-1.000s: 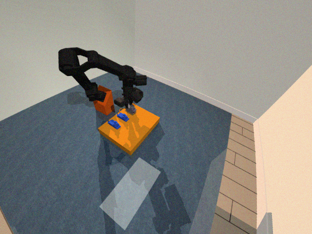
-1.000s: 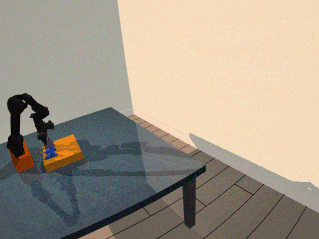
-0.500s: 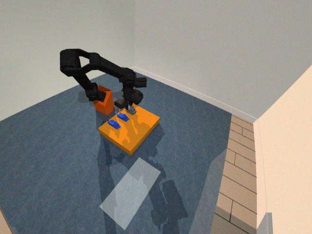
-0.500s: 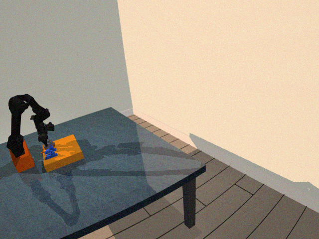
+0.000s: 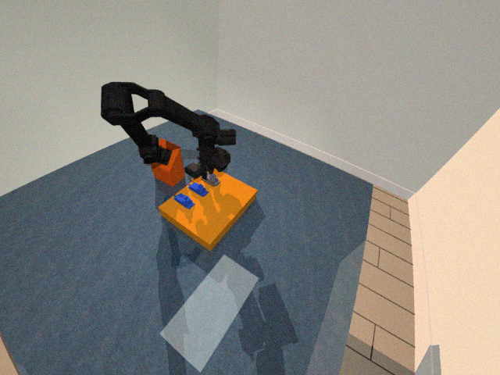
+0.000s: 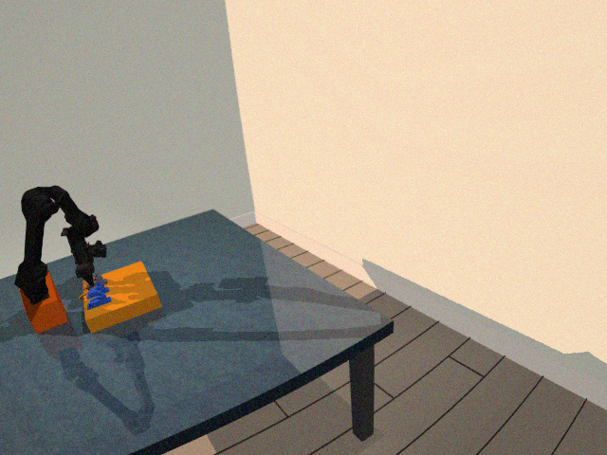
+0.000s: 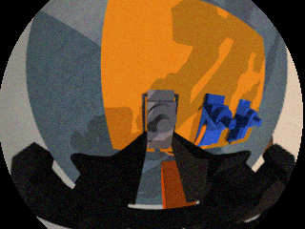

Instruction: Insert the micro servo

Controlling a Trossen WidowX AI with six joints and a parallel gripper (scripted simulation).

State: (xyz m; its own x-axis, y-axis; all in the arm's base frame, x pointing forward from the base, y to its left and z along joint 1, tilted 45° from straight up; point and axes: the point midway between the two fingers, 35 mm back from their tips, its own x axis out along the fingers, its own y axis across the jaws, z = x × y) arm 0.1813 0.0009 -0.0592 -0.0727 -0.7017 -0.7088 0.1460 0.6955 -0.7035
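Right now the orange deck is 110 mm ahead of my gripper tip, 90 mm to the right of it and 30 mm below it.
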